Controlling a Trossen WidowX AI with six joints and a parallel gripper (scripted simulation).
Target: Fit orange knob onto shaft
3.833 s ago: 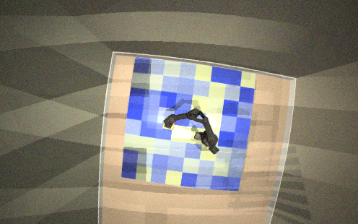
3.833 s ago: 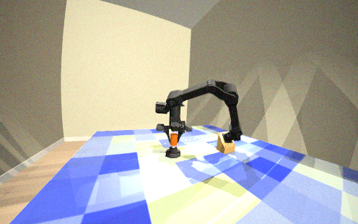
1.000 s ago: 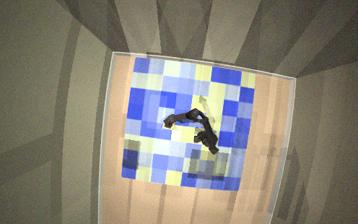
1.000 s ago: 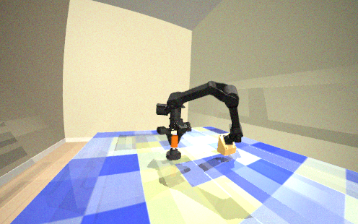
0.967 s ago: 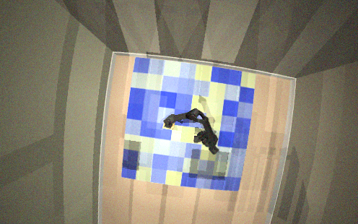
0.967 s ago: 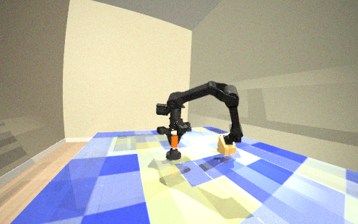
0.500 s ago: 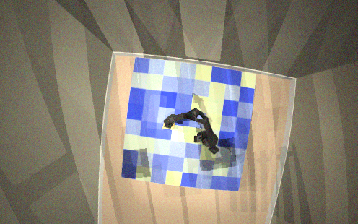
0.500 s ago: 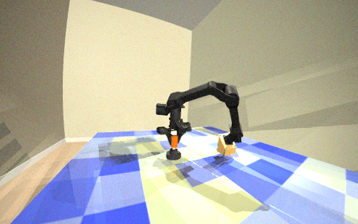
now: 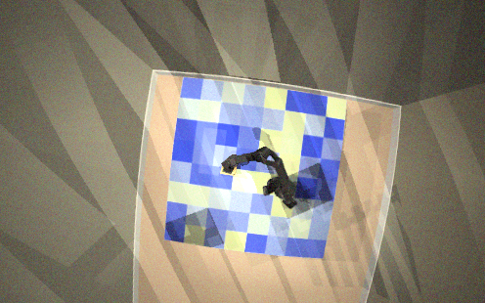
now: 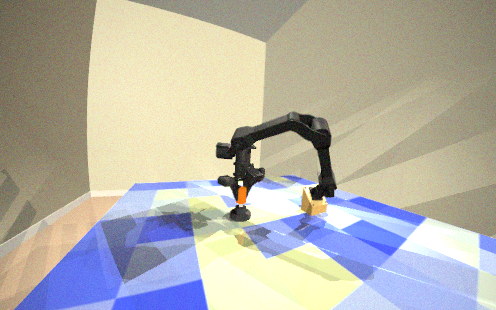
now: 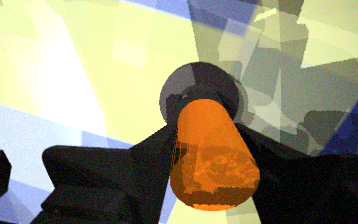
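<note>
The orange knob is 3 cm above my gripper tip. Also, from my gripper tip: round dark pedestal: 4 cm below.
</note>
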